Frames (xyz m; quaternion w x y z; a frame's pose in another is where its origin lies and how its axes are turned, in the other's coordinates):
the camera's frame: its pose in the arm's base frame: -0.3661 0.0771 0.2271 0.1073 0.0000 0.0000 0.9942
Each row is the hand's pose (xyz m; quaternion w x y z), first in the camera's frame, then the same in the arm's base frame.
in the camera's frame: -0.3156 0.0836 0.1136 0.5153 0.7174 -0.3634 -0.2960
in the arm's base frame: -0.0756 -0.0719 0.3407 0.3496 0.4383 0.6743 0.4806
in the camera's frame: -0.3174 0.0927 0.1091 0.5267 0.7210 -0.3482 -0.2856
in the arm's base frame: -0.0758 -0.0812 0.3362 0.3405 0.4235 0.6795 0.4930
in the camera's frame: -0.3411 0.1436 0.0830 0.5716 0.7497 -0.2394 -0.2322
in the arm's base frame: -0.0635 -0.1360 0.3101 0.2922 0.3185 0.7197 0.5434
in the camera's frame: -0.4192 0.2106 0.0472 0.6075 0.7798 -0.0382 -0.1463
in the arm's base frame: -0.0015 -0.2181 0.2743 0.2106 0.1217 0.7712 0.5883
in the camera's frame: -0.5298 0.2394 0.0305 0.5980 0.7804 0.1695 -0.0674
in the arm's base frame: 0.1004 -0.2698 0.2576 0.1312 -0.0848 0.7941 0.5873
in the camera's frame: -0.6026 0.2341 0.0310 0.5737 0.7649 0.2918 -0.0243
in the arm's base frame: 0.1727 -0.2802 0.2581 0.0857 -0.2080 0.7918 0.5678
